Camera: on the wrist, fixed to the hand. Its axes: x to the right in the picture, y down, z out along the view.
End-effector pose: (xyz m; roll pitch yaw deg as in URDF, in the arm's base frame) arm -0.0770 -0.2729 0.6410 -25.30 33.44 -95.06
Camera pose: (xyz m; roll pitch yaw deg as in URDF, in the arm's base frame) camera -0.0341 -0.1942 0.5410 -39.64 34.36 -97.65
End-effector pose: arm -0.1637 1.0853 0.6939 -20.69 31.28 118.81
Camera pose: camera -0.1671 0.9959 0.5937 -34.87 32.37 116.38
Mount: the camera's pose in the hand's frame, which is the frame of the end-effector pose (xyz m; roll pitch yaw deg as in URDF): -0.0135 0.0874 -0.1011 -12.92 1.77 -1.53
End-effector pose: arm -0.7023 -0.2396 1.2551 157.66 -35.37 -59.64
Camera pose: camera -0.7815 -0.1882 1.3506 143.24 -36.40 -57.05
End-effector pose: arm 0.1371 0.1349 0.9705 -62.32 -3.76 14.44
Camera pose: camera 0.1442 0.0862 0.8455 -75.06 -4.29 12.16
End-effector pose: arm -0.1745 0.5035 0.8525 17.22 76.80 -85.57
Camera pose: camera -0.0670 0.5840 0.8495 -0.44 78.90 -90.44
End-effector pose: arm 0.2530 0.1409 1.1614 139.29 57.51 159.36
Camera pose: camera 0.1544 0.1784 1.2446 129.98 57.09 163.62
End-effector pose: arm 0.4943 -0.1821 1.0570 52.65 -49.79 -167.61
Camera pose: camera 0.5375 -0.3092 1.0519 39.22 -47.50 -166.90
